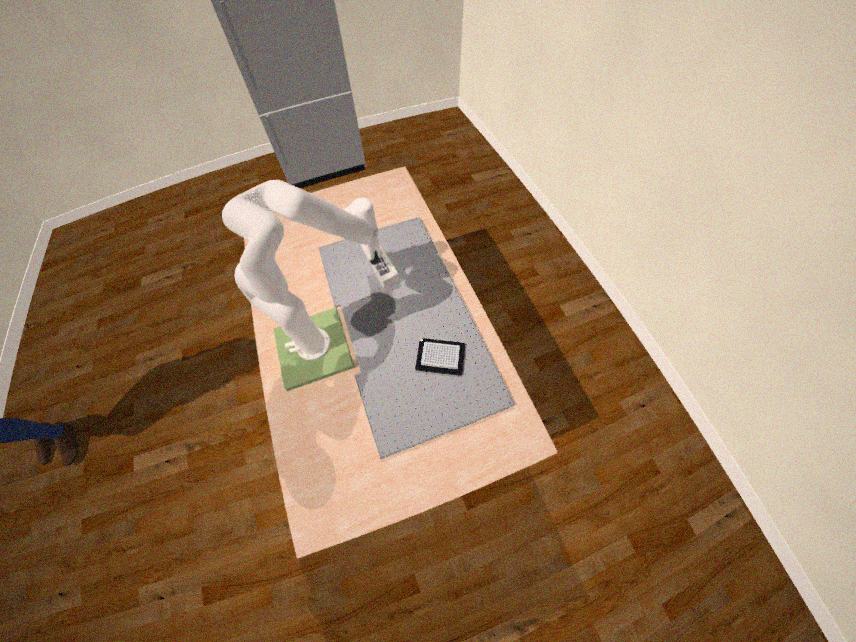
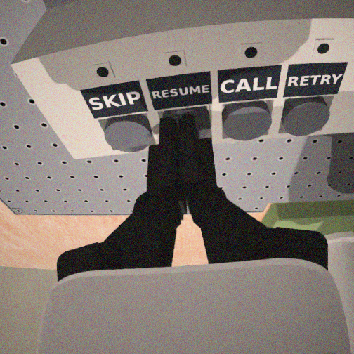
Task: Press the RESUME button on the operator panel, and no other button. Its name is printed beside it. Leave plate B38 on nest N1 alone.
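Where they show: gripper, fingertip midpoint: (image 1: pixel 374 262); arm's base, link origin: (image 1: pixel 313 344).
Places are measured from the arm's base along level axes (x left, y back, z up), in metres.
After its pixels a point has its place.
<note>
The operator panel (image 1: pixel 387 275) {x 0.165, y -0.342, z 0.039 m} (image 2: pixel 65 120) is a pale box with a row of round grey buttons under dark name labels. The RESUME button (image 2: pixel 201 119) sits under the RESUME label (image 2: pixel 180 91), between the SKIP button (image 2: pixel 127 132) and the CALL button (image 2: pixel 247 120); the RETRY button (image 2: pixel 305 115) is at the right. My gripper (image 2: pixel 181 134) is shut and empty, its black fingertips over the RESUME button and partly hiding it. Whether they touch it I cannot tell. The plate (image 1: pixel 440 355) {x -0.208, y -0.418, z 0.011 m}, white in a black nest, lies away from the gripper; its name is too small to read.
A grey perforated board (image 1: pixel 414 407) {x -0.342, y -0.273, z -0.014 m} (image 2: pixel 45 175) lies under the panel and the nest, on a light wooden table top (image 1: pixel 414 487) {x -0.579, y -0.189, z -0.028 m}. A green mat or tray (image 1: pixel 293 376) {x -0.098, y 0.094, z -0.001 m} (image 2: pixel 300 215) is at the arm's base. A tall grey cabinet (image 1: pixel 311 131) stands behind the table.
</note>
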